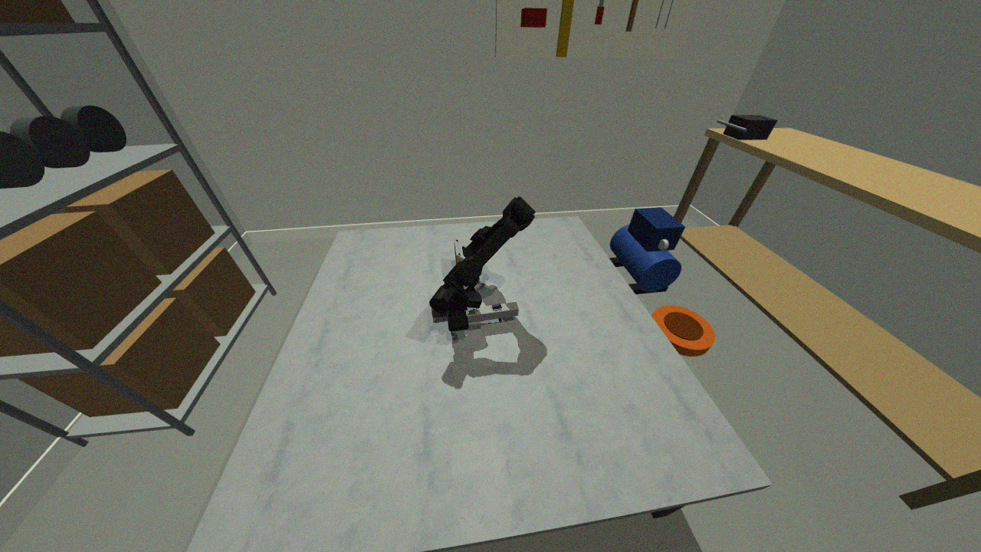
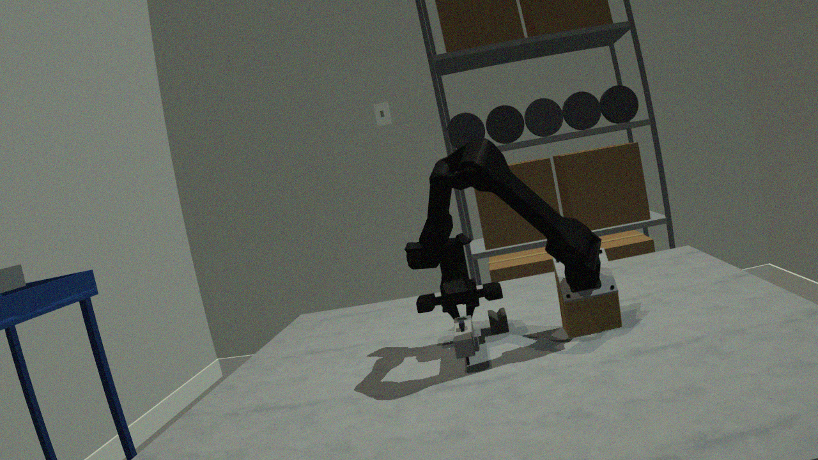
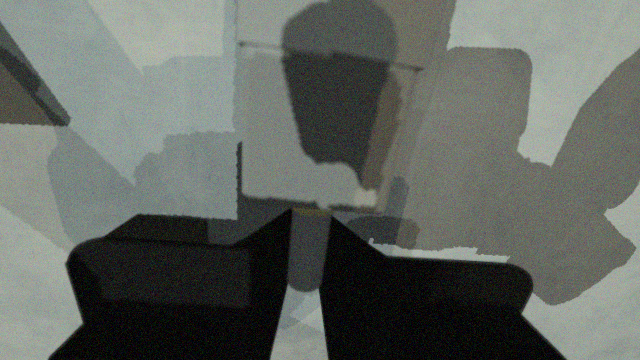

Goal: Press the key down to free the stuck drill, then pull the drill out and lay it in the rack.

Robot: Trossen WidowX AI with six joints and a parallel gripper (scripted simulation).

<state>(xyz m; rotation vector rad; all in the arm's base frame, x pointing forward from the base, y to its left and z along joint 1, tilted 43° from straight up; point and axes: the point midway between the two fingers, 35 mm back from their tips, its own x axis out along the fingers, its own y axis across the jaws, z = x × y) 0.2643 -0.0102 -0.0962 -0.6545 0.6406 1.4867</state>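
Now: gripper tip 50 mm to the right of the drill and 30 mm below it. From my gripper tip the other things lie so: rack 80 mm behind, 50 mm to the right; black key 140 mm to the left, 30 mm above; grey fixture block 110 mm to the left, 20 mm above.
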